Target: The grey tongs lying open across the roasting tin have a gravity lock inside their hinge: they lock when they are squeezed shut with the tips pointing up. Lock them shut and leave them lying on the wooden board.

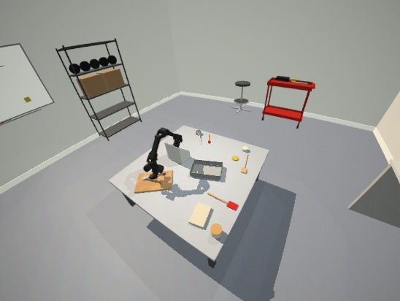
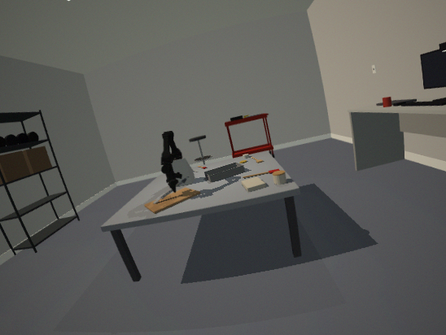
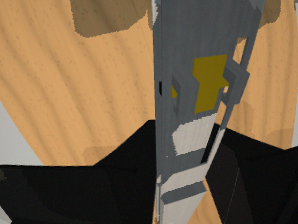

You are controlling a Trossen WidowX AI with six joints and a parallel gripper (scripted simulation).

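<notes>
Right now my gripper tip is 3 cm past the wooden board, 3 cm to the left of it and 4 cm above it. Round my gripper tip: cream block (56 cm ahead, 3 cm to the right, 3 cm below); then grey roasting tin (32 cm ahead, 39 cm to the left, 2 cm below); then red spatula (66 cm ahead, 18 cm to the left, 4 cm below).
</notes>
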